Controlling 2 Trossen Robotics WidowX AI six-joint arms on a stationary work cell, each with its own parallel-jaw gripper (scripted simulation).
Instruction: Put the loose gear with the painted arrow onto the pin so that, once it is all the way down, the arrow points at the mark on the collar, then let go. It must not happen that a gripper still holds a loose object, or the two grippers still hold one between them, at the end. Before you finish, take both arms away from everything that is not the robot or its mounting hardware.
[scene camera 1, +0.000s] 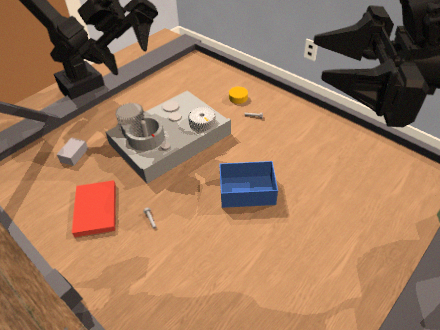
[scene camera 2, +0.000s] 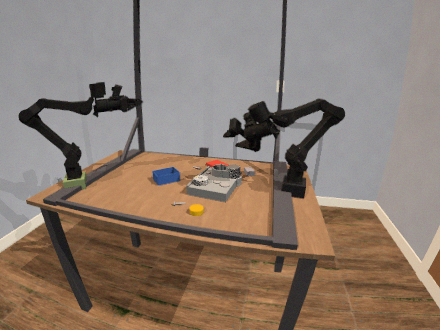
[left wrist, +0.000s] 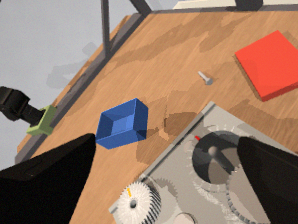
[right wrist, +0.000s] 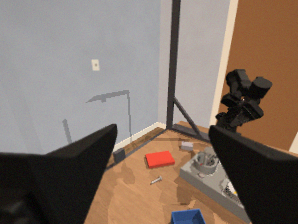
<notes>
In view: my left gripper (scene camera 1: 130, 63), my right gripper (scene camera 1: 317, 56), a blue bin (scene camera 1: 243, 184), a red flat block (scene camera 1: 94, 211) and a dark rail (scene camera 2: 285, 236).
The blue bin is seen too in the left wrist view (left wrist: 121, 125). My left gripper is seen too in scene camera 2 (scene camera 2: 229, 141), in the left wrist view (left wrist: 167, 142) and in the right wrist view (right wrist: 221, 127). My right gripper is seen too in the right wrist view (right wrist: 162, 129).
</notes>
